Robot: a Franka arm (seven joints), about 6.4 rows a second.
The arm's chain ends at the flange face. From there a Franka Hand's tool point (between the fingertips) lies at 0.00 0.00 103.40 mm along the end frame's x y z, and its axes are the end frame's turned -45 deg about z.
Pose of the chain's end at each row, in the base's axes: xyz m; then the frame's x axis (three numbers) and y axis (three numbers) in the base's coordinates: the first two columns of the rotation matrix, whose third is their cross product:
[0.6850, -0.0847, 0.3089, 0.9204, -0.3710, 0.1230, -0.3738, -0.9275, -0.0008]
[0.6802, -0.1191, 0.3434, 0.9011, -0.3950, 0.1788, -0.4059, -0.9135, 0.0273]
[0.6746, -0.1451, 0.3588, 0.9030, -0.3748, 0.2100, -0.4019, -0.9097, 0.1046]
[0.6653, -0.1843, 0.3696, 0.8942, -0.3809, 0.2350, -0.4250, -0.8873, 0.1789]
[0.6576, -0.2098, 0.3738, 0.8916, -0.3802, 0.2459, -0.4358, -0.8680, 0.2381]
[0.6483, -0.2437, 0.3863, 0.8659, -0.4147, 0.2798, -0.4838, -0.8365, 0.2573]
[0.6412, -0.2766, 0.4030, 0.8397, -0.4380, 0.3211, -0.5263, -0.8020, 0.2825]
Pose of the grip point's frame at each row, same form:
[0.6968, -0.0894, 0.2063, 0.9151, 0.3935, 0.0875, 0.3865, -0.9182, 0.0864]
[0.6960, -0.1291, 0.2417, 0.9242, 0.3666, 0.1071, 0.3502, -0.9252, 0.1457]
[0.6903, -0.1636, 0.2583, 0.9227, 0.3782, 0.0745, 0.3543, -0.9083, 0.2225]
[0.6798, -0.2112, 0.2708, 0.9328, 0.3581, 0.0397, 0.3318, -0.8968, 0.2927]
[0.6703, -0.2428, 0.2766, 0.9386, 0.3449, 0.0055, 0.3223, -0.8826, 0.3422]
[0.6615, -0.2807, 0.2907, 0.9544, 0.2983, 0.0159, 0.2702, -0.8847, 0.3798]
[0.6550, -0.3186, 0.3095, 0.9659, 0.2574, 0.0273, 0.2216, -0.8768, 0.4268]

